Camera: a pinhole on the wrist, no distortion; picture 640 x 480 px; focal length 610.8 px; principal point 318.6 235.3 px. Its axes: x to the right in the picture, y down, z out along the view. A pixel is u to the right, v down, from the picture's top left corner.
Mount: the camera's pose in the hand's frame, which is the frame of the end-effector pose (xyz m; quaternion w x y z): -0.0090 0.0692 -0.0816 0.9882 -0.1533 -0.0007 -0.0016
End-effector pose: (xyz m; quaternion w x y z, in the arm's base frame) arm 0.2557 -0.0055 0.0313 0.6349 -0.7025 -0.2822 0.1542
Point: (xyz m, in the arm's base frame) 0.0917 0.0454 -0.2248
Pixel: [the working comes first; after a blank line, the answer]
In the camera's frame: -0.1272 0.0625 0.2870

47.9 368.3
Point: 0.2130 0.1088 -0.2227
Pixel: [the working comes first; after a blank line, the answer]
In the camera's frame: 0.0068 0.0878 0.2748

333.7 430.5
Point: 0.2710 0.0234 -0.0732
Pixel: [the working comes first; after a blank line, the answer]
In the camera's frame: 0.0236 -0.0001 0.1168

441.8 234.6
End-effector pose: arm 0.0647 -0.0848 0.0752 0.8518 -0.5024 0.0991 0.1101
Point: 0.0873 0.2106 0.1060
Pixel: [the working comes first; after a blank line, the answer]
In the camera's frame: 0.0486 -0.0720 0.3515

403.0 110.2
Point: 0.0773 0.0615 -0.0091
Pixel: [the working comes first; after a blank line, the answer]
In the camera's frame: 0.0576 0.0118 0.1827

511.2 274.6
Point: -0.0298 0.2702 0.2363
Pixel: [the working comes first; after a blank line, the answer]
In the camera's frame: -0.0942 -0.1498 0.4398

187.7 27.2
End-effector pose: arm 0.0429 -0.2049 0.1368 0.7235 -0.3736 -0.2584 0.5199
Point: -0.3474 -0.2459 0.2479
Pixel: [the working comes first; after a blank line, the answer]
In the camera's frame: -0.1579 -0.0825 0.4287

93.6 117.8
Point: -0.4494 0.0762 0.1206
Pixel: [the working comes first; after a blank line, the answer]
In the camera's frame: 0.1147 0.0989 0.5808

439.2 339.3
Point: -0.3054 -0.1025 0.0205
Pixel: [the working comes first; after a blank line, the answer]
In the camera's frame: -0.0062 0.1340 0.3644

308.3 459.9
